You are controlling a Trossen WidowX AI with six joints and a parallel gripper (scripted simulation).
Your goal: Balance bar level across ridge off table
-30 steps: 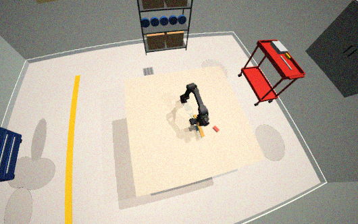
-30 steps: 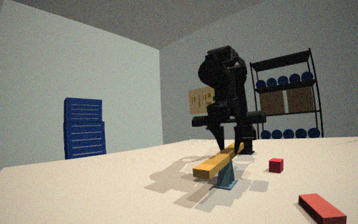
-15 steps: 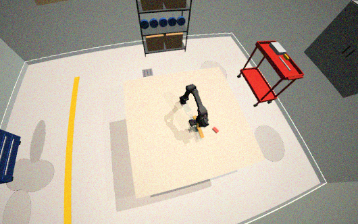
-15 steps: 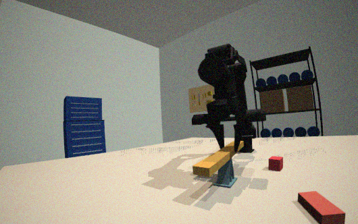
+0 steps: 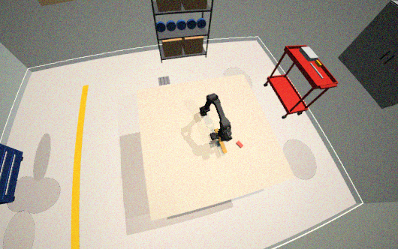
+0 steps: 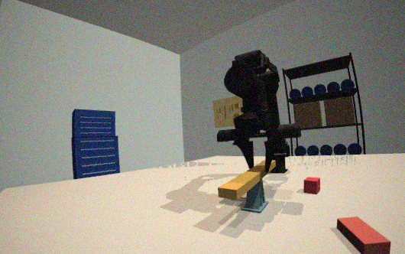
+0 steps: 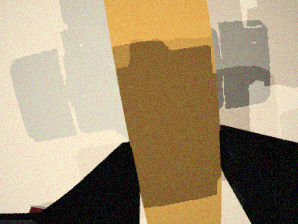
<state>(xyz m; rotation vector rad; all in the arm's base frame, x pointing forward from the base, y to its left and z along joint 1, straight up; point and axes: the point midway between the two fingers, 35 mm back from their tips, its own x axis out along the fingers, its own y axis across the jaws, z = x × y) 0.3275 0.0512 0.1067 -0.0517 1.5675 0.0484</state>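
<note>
Right now my gripper tip is 30 mm short of the orange bar. Round my gripper tip: red cube 110 mm behind, 100 mm to the left, 60 mm below; flat red block 90 mm ahead, 190 mm to the left, 60 mm below.
</note>
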